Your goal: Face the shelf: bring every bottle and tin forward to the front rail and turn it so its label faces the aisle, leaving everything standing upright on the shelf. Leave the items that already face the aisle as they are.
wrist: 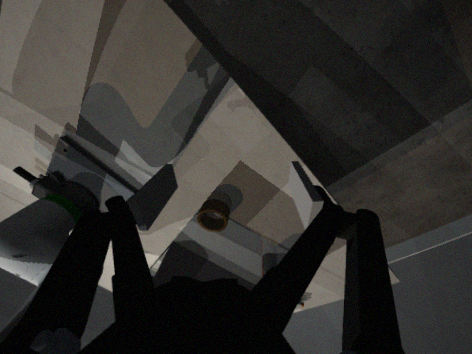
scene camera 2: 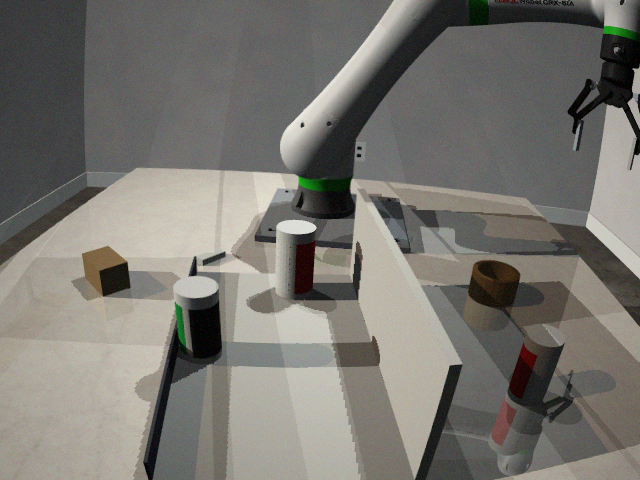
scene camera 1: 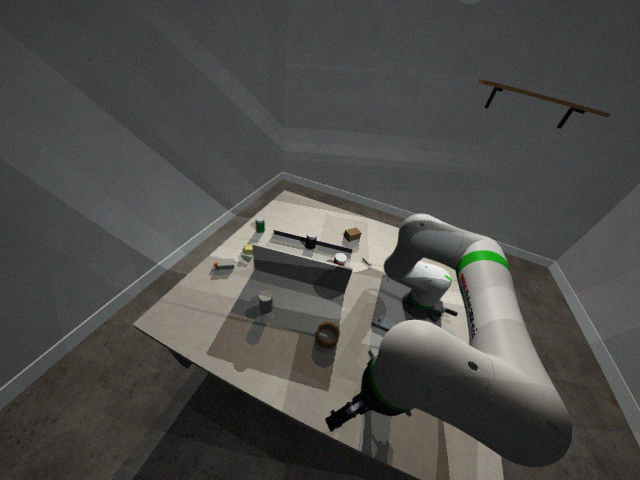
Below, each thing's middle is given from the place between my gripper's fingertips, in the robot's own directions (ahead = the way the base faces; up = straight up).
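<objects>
The shelf [scene camera 2: 298, 383] is 42 cm ahead of my hand, 61 cm to the right of it and 18 cm below it. There's a brown box [scene camera 2: 106, 270] too, and that's a long way to the right of my hand, well ahead of it and a good bit below it. You'd find the grey back panel [scene camera 2: 420, 367] 18 cm below my hand, 48 cm to the right of it and 40 cm ahead of it. And the brown tape ring [scene camera 2: 493, 283] is 15 cm ahead of my hand, 26 cm to the right of it and 24 cm below it.
</objects>
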